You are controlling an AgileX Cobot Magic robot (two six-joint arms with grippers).
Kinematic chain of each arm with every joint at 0, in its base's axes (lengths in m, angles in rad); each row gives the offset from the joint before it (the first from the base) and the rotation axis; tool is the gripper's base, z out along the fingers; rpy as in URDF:
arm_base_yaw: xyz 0 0 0.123 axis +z
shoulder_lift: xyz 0 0 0 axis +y
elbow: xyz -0.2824 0 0.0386 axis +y
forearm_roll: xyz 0.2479 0 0.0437 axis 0.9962 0 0.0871
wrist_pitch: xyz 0 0 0 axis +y
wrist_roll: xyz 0.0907 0 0.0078 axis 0.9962 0 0.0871
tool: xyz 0 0 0 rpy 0 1.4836 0
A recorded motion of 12 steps. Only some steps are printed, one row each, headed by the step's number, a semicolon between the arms.
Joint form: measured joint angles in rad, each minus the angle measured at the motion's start. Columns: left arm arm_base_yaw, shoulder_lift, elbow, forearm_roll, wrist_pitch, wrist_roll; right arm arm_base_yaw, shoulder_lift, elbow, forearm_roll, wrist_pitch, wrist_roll.
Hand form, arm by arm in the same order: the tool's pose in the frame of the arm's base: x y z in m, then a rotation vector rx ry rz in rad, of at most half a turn. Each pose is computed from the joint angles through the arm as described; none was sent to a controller.
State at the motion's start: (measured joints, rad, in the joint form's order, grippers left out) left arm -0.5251 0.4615 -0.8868 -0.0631 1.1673 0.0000; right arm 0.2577 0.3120 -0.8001 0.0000 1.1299 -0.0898
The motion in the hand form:
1: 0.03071 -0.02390 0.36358 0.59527 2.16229 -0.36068; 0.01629 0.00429 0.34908 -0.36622 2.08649 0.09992
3: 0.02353 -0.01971 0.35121 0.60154 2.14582 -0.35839; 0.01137 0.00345 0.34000 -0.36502 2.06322 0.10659
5: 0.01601 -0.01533 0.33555 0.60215 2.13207 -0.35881; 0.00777 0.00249 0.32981 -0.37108 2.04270 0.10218
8: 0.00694 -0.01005 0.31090 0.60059 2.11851 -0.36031; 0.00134 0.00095 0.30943 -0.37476 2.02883 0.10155
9: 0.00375 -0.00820 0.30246 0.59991 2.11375 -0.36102; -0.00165 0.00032 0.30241 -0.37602 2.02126 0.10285
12: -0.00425 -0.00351 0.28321 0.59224 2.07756 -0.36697; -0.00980 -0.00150 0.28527 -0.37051 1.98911 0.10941
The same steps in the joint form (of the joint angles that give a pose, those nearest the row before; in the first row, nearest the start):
1: 0.0001 -0.0330 0.0279 -0.0001 0.0000 0.0082; 0.0001 -0.0192 0.0185 -0.0001 -0.0079 0.0001
3: -0.0001 -0.0910 0.0817 0.0001 -0.0092 0.0176; 0.0000 -0.0651 0.0587 0.0054 -0.0255 -0.0024
5: 0.0000 -0.1594 0.1464 0.0000 -0.0183 0.0217; 0.0001 -0.1095 0.1024 0.0053 -0.0437 -0.0115
8: 0.0000 -0.2590 0.2429 0.0000 -0.0285 0.0240; 0.0000 -0.1901 0.1802 0.0072 -0.0539 -0.0175
9: 0.0000 -0.2951 0.2742 0.0000 -0.0285 0.0244; 0.0001 -0.2227 0.2056 0.0091 -0.0539 -0.0198
12: 0.0000 -0.3948 0.3469 0.0003 -0.0381 0.0260; 0.0000 -0.3148 0.2666 0.0131 -0.0555 -0.0198

